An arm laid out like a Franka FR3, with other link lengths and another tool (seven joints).
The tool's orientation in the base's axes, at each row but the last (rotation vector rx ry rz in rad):
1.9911, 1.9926, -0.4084
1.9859, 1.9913, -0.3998
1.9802, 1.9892, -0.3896
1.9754, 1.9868, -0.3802
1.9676, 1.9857, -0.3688
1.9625, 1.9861, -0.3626
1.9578, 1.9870, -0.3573
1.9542, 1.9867, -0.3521
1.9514, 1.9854, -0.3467
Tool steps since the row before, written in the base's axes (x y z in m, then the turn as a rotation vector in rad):
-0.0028, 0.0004, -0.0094, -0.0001, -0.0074, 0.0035
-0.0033, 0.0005, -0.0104, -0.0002, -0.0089, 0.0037
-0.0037, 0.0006, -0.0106, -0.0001, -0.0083, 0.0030
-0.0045, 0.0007, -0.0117, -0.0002, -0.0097, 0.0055
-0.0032, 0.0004, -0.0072, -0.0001, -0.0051, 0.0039
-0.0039, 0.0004, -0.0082, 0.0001, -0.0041, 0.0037
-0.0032, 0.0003, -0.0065, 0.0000, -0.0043, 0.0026
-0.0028, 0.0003, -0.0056, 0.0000, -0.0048, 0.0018
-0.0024, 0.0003, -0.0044, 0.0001, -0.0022, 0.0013
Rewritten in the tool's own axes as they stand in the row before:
0.0041, -0.0029, 0.0084, -0.0082, -0.0001, -0.0002
0.0046, -0.0034, 0.0093, -0.0096, -0.0002, 0.0002
0.0048, -0.0039, 0.0094, -0.0088, -0.0001, 0.0006
0.0053, -0.0049, 0.0103, -0.0111, -0.0001, -0.0012
0.0033, -0.0035, 0.0063, -0.0062, 0.0000, -0.0015
0.0037, -0.0043, 0.0071, -0.0052, 0.0002, -0.0017
0.0029, -0.0035, 0.0056, -0.0050, 0.0000, -0.0007
0.0025, -0.0031, 0.0048, -0.0051, 0.0000, 0.0003
0.0020, -0.0026, 0.0037, -0.0025, 0.0001, -0.0003

